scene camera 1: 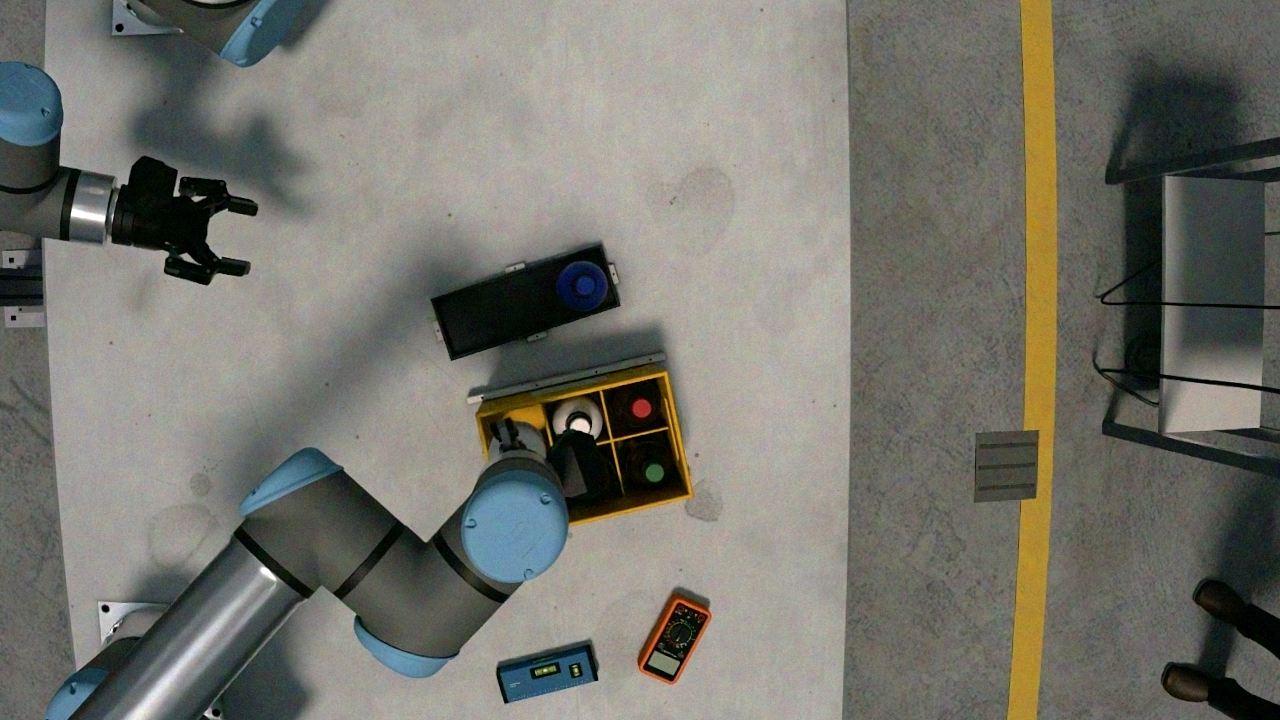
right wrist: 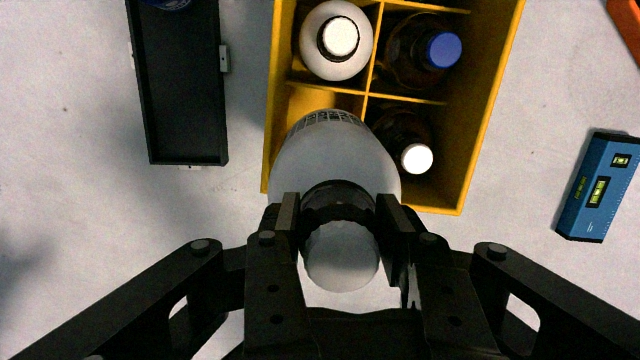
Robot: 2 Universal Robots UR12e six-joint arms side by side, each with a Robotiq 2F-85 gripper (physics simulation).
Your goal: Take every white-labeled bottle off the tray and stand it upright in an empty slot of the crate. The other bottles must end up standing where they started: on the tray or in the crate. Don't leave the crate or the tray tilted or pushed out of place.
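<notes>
My right gripper [right wrist: 337,212] is shut on the neck of a white-labeled bottle [right wrist: 335,155], upright over the corner slot of the yellow crate [scene camera 1: 682,447] [right wrist: 435,209]; how deep its base sits is hidden. Another white bottle [scene camera 1: 577,419] [right wrist: 336,40] stands in the adjoining slot. Brown bottles with a red cap [scene camera 1: 640,408], a green cap [scene camera 1: 654,471], a blue cap [right wrist: 444,50] and a white cap [right wrist: 416,159] stand in other slots. The black tray [scene camera 1: 501,313] [right wrist: 185,90] holds a blue bottle [scene camera 1: 582,285] at one end. My left gripper [scene camera 1: 246,237] is open and empty, far from both.
A pale bar [scene camera 1: 568,376] runs along the crate's tray-facing side. A blue spirit level [scene camera 1: 546,671] [right wrist: 595,187] and an orange multimeter [scene camera 1: 674,637] lie below the crate in the scene view. The right arm covers the crate's lower left part there.
</notes>
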